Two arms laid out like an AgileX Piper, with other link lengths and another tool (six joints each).
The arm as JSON. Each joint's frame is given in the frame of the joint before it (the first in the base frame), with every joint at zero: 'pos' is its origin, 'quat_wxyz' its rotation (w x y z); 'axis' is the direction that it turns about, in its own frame. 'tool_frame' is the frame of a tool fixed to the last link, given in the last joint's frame.
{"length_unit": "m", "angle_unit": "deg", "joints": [
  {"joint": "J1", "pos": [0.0, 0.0, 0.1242], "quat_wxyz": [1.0, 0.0, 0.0, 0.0], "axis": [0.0, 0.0, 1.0]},
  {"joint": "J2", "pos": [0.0, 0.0, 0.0], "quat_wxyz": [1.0, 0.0, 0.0, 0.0], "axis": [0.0, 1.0, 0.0]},
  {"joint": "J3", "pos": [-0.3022, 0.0, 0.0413], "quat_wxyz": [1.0, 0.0, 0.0, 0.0], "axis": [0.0, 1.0, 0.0]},
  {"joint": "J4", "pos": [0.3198, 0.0, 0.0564], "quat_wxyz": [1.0, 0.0, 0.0, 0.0], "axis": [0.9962, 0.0, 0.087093]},
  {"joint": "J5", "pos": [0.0, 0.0, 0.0], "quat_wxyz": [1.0, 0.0, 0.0, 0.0], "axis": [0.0, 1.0, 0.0]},
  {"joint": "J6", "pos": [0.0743, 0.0, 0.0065], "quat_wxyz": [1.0, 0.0, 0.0, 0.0], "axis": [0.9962, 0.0, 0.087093]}
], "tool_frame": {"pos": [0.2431, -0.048, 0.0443], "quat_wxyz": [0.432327, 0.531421, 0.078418, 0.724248]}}
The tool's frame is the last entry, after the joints.
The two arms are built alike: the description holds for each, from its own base.
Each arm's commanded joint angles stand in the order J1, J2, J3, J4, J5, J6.
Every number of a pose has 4 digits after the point. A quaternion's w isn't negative.
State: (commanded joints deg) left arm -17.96 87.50 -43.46 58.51 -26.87 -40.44; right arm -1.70 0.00 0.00 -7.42 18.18 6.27
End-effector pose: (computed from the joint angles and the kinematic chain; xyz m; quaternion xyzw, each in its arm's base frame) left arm 0.4726 -0.3339 0.1419 0.7096 -0.1247 0.4005 0.5662; right arm 0.3312 -0.0704 0.1731 0.6383 0.1313 0.6161 0.4423
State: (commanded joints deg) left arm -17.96 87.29 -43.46 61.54 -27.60 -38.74; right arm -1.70 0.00 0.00 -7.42 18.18 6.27
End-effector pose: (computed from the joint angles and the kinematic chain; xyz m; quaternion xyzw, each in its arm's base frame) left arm 0.4634 -0.3383 0.1381 0.7118 -0.1643 0.3959 0.5564; right arm 0.3312 -0.0704 0.1731 0.6383 0.1313 0.6161 0.4423
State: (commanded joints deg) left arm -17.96 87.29 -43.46 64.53 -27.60 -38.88; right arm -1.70 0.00 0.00 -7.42 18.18 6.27
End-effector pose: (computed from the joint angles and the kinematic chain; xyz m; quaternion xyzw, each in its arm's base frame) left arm 0.4567 -0.3398 0.1309 0.7171 -0.1859 0.3878 0.5484; right arm 0.3312 -0.0704 0.1731 0.6383 0.1313 0.6161 0.4423
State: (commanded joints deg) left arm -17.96 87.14 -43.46 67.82 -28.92 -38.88; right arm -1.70 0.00 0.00 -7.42 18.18 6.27
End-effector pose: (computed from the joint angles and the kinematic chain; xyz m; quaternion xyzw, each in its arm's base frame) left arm 0.4458 -0.3454 0.1286 0.7151 -0.2155 0.3783 0.5469; right arm 0.3312 -0.0704 0.1731 0.6383 0.1313 0.6161 0.4423
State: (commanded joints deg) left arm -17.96 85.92 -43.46 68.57 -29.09 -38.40; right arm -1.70 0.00 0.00 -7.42 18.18 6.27
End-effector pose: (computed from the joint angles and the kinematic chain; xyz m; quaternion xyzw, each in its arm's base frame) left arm 0.4432 -0.3461 0.1381 0.7097 -0.2297 0.3844 0.5439; right arm 0.3312 -0.0704 0.1731 0.6383 0.1313 0.6161 0.4423
